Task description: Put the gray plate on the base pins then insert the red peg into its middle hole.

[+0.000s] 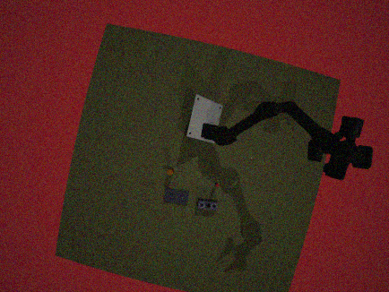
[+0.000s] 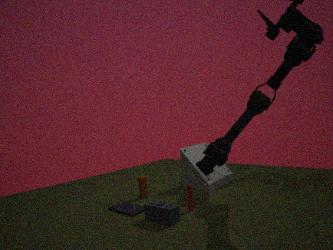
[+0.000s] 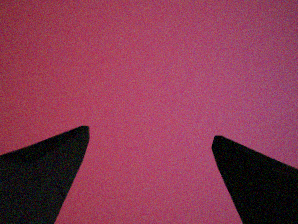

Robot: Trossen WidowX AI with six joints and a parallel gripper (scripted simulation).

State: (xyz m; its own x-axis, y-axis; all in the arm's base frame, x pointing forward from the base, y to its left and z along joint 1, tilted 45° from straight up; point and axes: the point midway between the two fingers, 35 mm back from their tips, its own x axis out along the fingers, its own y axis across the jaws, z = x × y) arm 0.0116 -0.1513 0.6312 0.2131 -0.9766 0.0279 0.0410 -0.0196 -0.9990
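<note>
My gripper tip is now 30 cm short of the gray plate, 25 cm to the left of it and 62 cm above it. The rest, counted from my gripper tip: red peg (19 cm ahead, 22 cm to the right, 61 cm below); then orange cylinder (17 cm ahead, 45 cm to the right, 61 cm below).
</note>
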